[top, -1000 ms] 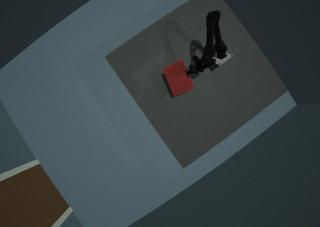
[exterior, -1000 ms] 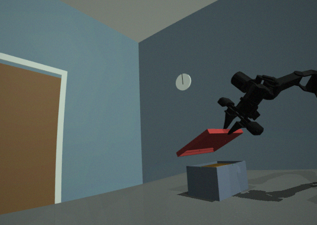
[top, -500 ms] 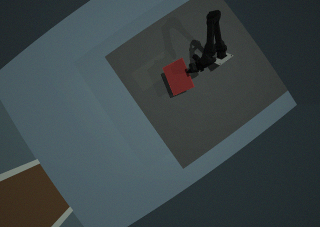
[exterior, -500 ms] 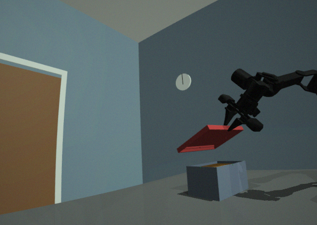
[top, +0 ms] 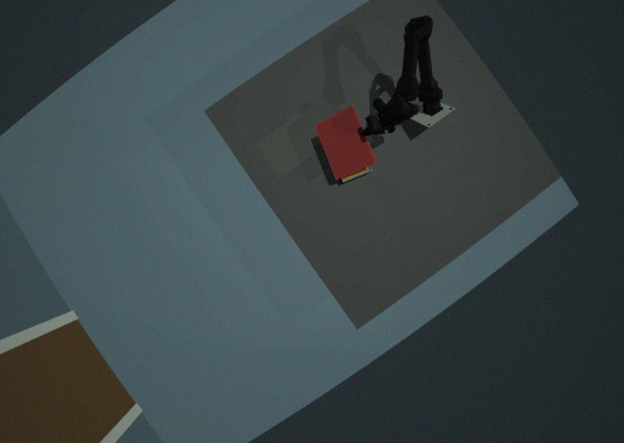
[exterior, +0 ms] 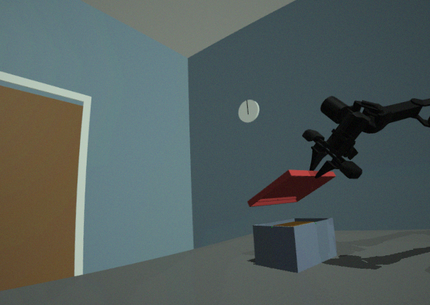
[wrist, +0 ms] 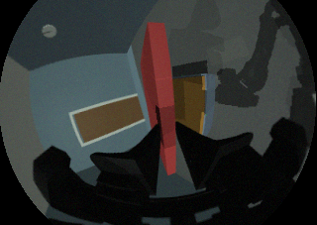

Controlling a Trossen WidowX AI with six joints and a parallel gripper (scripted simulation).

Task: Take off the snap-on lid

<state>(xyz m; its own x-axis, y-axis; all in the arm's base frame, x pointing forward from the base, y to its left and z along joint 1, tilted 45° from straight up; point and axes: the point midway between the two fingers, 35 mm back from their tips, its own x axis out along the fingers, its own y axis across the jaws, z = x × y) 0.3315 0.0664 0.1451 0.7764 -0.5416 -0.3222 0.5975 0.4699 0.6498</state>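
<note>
My gripper tip is 70 mm short of the lid, 20 mm to the left of it and 30 mm above it. Also, from my gripper tip: blue-grey storage box: 60 mm ahead, 20 mm to the left, 180 mm below.
</note>
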